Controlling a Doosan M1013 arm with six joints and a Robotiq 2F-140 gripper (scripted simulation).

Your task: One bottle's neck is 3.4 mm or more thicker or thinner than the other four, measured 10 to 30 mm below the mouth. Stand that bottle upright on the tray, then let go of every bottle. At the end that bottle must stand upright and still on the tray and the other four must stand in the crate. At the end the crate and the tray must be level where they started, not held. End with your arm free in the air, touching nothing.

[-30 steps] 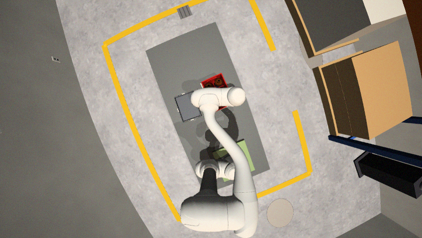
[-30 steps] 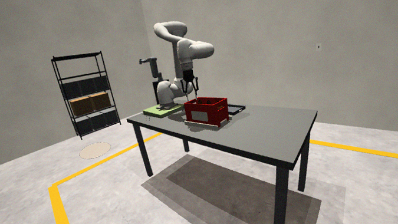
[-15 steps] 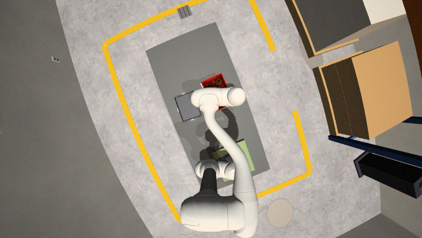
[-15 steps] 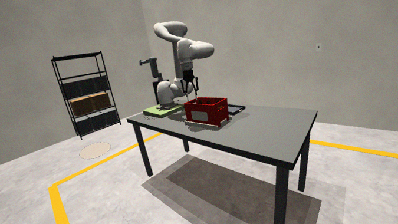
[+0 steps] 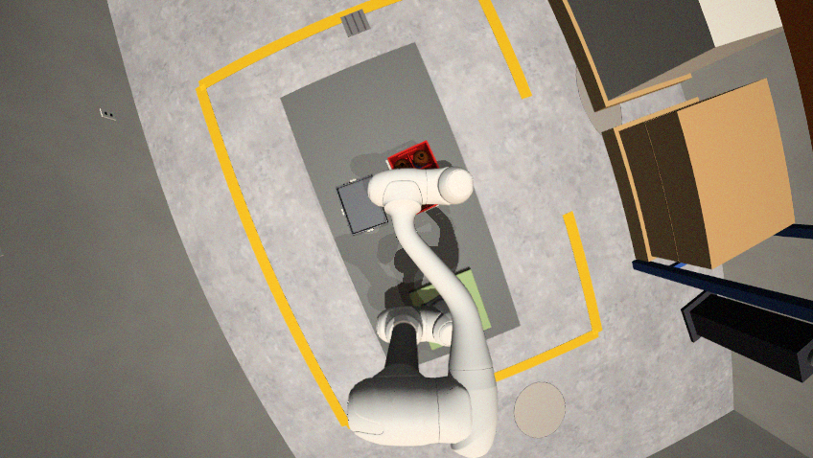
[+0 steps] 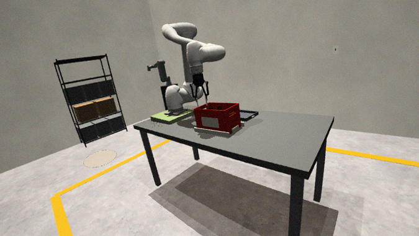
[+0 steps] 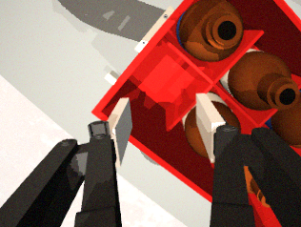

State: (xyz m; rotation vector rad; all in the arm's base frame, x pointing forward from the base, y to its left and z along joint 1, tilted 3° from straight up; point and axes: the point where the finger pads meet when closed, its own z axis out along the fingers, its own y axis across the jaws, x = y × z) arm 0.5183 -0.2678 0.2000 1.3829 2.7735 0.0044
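Now: the red crate 90 mm ahead of my hand, 30 mm to the left of it and 130 mm below it. Round my hand: dark grey tray (150 mm ahead, 330 mm to the left, 200 mm below).
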